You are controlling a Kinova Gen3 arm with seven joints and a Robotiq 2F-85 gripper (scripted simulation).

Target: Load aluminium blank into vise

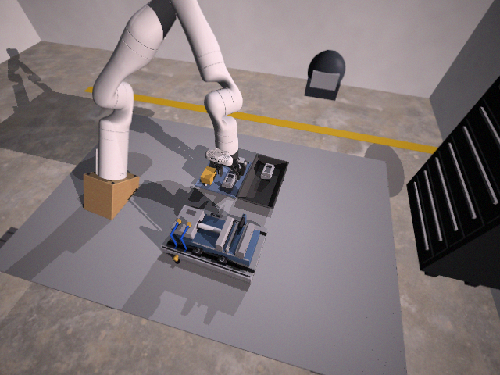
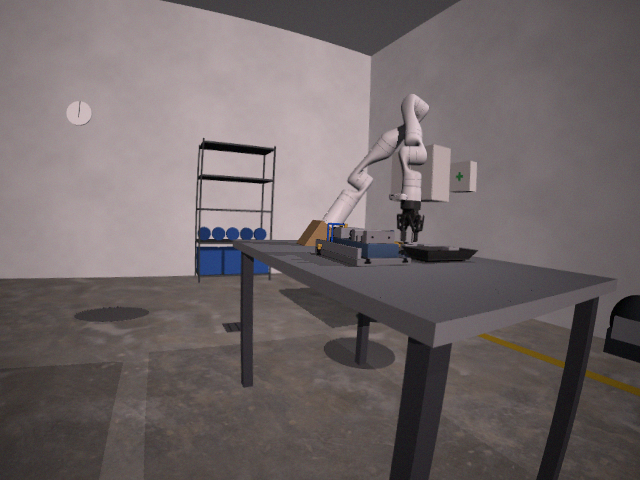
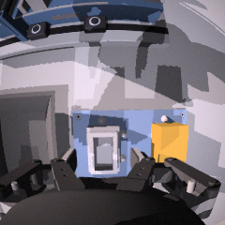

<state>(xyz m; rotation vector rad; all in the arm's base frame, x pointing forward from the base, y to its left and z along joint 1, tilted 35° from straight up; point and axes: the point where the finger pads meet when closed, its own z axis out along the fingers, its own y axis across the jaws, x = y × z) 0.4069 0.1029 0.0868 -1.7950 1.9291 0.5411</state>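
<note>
Now: hand 90 mm past the brass blank and 40 mm above it. From my hand the other things lie so: vise rail: 30 mm ahead, 330 mm to the right, 30 mm below; then hose block: 60 mm behind, 230 mm to the right, 10 mm above; then vise: 40 mm ahead, 240 mm to the right, 30 mm below.
</note>
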